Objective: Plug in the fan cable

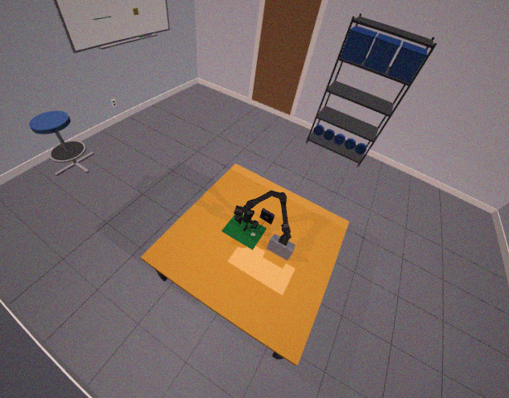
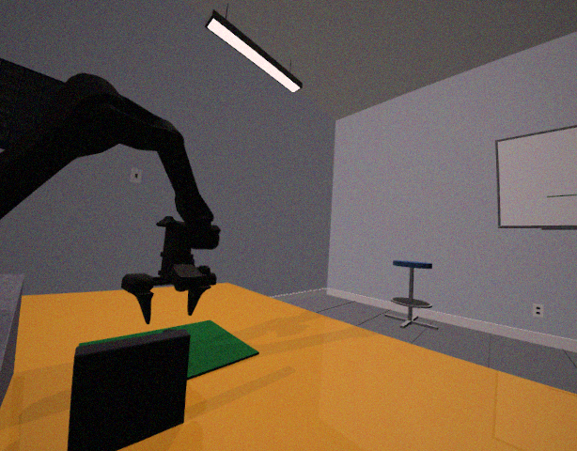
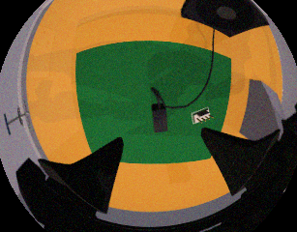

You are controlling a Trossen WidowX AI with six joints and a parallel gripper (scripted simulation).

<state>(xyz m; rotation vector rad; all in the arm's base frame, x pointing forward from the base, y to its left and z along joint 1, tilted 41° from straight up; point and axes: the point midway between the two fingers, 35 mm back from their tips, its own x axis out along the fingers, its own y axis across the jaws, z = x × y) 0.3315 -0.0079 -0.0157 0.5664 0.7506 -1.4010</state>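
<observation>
The dark fan plug is 40 mm below my gripper tip and 10 mm to the right of it. Also, from my gripper tip: black fan 190 mm to the right, 100 mm behind, 10 mm below; then green board 80 mm below.
</observation>
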